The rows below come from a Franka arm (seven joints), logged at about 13 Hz.
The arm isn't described. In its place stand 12 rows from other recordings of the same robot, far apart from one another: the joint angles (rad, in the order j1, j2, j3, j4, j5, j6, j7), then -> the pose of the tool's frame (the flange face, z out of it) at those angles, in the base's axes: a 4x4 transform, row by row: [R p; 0 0 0 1], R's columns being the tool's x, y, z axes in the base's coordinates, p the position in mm.
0.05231 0.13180 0.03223 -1.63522 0.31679 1.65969 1.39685 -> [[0.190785 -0.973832 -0.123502 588.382], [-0.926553 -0.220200 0.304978 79.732], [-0.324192 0.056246 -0.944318 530.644], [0 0 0 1]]
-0.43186 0.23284 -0.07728 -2.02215 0.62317 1.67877 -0.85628 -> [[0.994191 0.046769 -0.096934 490.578], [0.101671 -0.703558 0.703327 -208.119], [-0.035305 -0.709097 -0.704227 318.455], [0 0 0 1]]
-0.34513 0.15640 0.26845 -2.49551 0.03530 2.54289 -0.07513 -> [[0.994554 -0.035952 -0.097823 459.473], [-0.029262 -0.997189 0.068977 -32.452], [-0.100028 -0.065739 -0.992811 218.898], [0 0 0 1]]
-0.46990 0.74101 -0.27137 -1.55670 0.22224 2.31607 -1.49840 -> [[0.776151 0.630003 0.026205 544.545], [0.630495 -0.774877 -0.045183 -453.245], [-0.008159 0.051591 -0.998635 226.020], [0 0 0 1]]
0.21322 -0.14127 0.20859 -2.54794 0.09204 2.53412 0.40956 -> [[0.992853 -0.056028 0.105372 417.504], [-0.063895 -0.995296 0.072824 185.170], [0.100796 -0.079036 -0.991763 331.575], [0 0 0 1]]
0.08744 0.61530 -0.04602 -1.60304 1.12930 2.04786 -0.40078 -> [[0.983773 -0.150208 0.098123 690.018], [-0.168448 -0.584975 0.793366 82.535], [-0.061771 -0.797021 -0.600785 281.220], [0 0 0 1]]
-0.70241 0.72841 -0.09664 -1.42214 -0.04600 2.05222 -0.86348 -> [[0.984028 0.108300 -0.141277 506.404], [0.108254 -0.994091 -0.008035 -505.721], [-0.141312 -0.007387 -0.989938 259.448], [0 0 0 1]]
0.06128 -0.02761 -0.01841 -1.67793 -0.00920 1.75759 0.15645 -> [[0.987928 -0.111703 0.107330 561.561], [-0.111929 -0.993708 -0.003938 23.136], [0.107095 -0.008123 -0.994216 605.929], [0 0 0 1]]
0.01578 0.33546 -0.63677 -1.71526 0.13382 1.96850 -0.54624 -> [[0.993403 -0.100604 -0.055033 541.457], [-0.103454 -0.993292 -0.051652 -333.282], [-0.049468 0.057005 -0.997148 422.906], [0 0 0 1]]
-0.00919 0.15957 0.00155 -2.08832 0.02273 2.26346 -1.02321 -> [[0.539133 0.842072 0.015829 572.287], [0.841896 -0.539352 0.017616 -3.794], [0.023371 0.003830 -0.999720 349.978], [0 0 0 1]]
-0.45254 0.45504 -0.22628 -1.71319 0.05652 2.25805 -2.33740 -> [[-0.078842 0.995812 0.046276 535.394], [0.991026 0.083320 -0.104524 -409.596], [-0.107942 0.037620 -0.993445 340.777], [0 0 0 1]]
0.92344 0.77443 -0.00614 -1.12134 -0.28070 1.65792 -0.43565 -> [[0.172575 0.981126 0.087238 465.639], [0.928376 -0.132421 -0.347249 565.138], [-0.329143 0.140916 -0.933706 335.839], [0 0 0 1]]
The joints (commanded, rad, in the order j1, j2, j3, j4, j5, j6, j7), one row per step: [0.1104 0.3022 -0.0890 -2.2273 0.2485 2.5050 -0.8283]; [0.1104 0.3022 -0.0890 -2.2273 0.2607 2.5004 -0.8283]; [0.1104 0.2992 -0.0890 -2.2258 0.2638 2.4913 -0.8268]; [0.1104 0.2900 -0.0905 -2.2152 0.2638 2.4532 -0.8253]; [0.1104 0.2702 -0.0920 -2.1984 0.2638 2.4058 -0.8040]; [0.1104 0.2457 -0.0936 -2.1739 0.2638 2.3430 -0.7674]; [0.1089 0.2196 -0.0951 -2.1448 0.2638 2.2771 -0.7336]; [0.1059 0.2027 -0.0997 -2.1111 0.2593 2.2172 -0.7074]
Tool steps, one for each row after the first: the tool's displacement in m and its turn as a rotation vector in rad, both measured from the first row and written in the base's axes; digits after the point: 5 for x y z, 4 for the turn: [-0.00050 0.00006 -0.00039 0.0079 0.0044 -0.0094]; [-0.00062 0.00038 0.00104 0.0117 0.0090 -0.0123]; [0.00011 0.00105 0.00694 0.0195 0.0266 -0.0101]; [0.00279 0.00221 0.02038 0.0297 0.0392 -0.0258]; [0.00624 0.00393 0.03851 0.0421 0.0569 -0.0538]; [0.01008 0.00495 0.05959 0.0547 0.0714 -0.0790]; [0.01478 0.00301 0.07841 0.0610 0.0835 -0.0985]
